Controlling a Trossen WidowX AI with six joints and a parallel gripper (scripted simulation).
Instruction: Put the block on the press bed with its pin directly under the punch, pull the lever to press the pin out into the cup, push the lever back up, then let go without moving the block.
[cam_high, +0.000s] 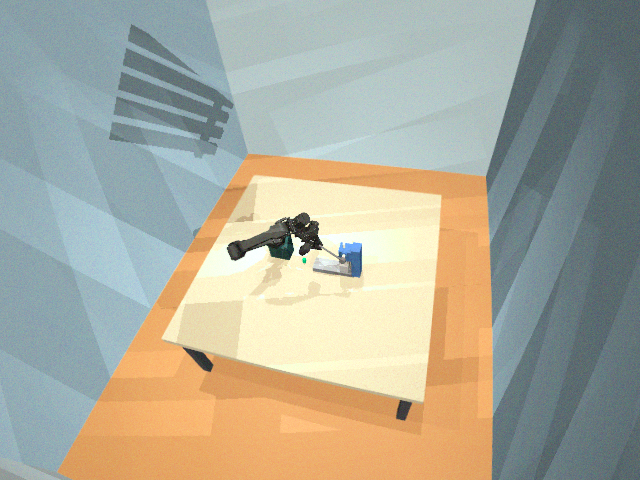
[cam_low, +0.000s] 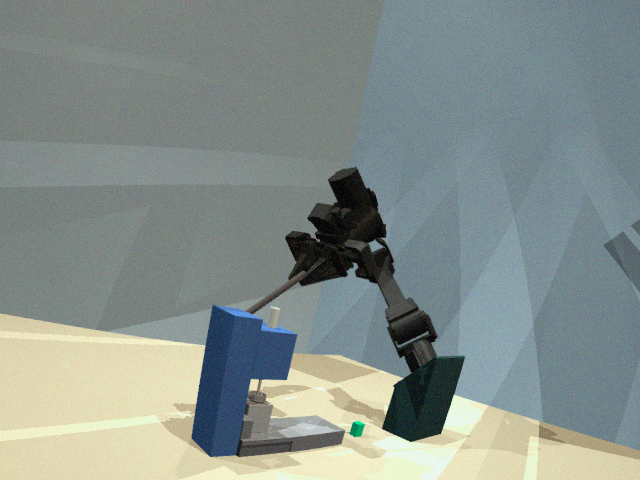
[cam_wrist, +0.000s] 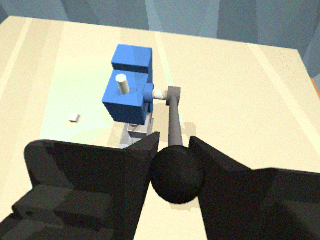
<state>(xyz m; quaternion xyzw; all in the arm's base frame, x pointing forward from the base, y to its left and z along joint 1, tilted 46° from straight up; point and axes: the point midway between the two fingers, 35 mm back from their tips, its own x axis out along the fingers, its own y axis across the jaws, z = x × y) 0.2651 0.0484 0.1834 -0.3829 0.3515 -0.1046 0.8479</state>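
My gripper tip is now 30 mm short of the grey lever, 10 mm to the right of it and 20 mm above it. Round my gripper tip: thin punch rod (80 mm ahead, 80 mm to the left, 120 mm below); small grey piece (80 mm ahead, 280 mm to the left, 260 mm below); small green cube (160 mm behind, 80 mm to the left, 250 mm below).
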